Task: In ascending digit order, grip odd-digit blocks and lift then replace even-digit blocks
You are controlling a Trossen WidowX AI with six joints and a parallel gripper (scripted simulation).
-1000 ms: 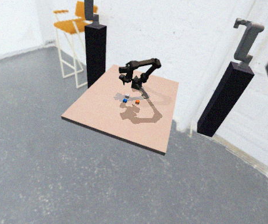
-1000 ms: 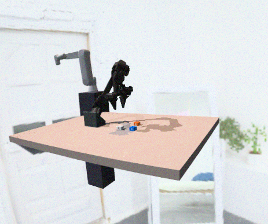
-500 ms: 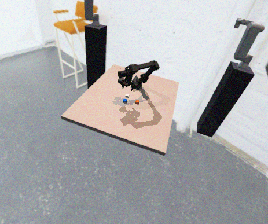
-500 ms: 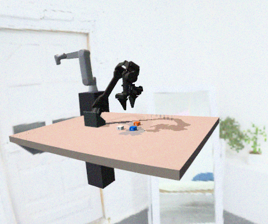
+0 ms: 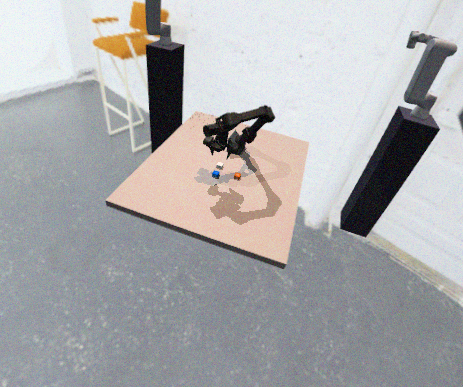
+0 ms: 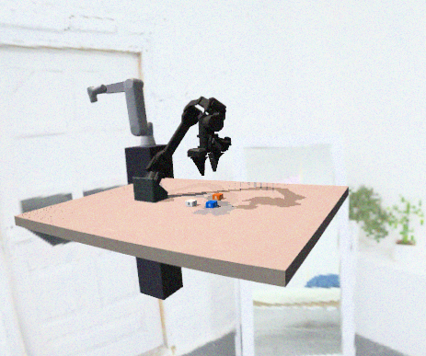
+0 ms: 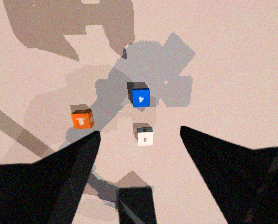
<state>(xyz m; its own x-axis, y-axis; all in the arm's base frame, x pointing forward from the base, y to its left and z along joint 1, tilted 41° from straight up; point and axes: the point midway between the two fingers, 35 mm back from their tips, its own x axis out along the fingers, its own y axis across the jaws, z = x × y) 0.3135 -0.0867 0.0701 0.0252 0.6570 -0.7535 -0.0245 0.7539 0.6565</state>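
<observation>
Right now the white block is 110 mm below my gripper tip, 80 mm behind it and 20 mm to the right of it. Also, from my gripper tip: blue block 110 mm below, 10 mm to the right, 10 mm ahead; then orange block 110 mm to the left, 110 mm below, 30 mm behind.
</observation>
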